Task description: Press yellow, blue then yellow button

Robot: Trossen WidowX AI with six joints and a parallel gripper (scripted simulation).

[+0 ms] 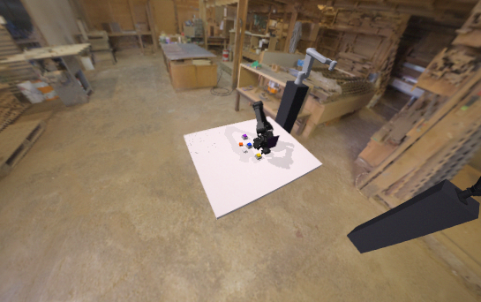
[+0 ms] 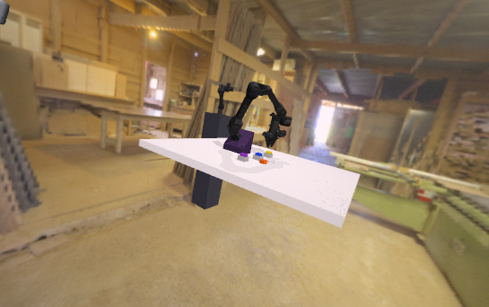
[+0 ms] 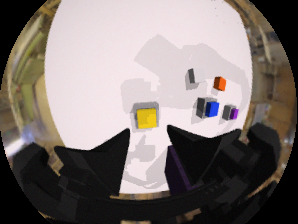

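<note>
Now: the yellow button 30 mm below my gripper tip. The rest, counted from my gripper tip: small grey block: 110 mm to the right, 90 mm ahead, 60 mm below; then blue button: 160 mm to the right, 30 mm below, 20 mm ahead; then orange block: 200 mm to the right, 80 mm ahead, 60 mm below.
</note>
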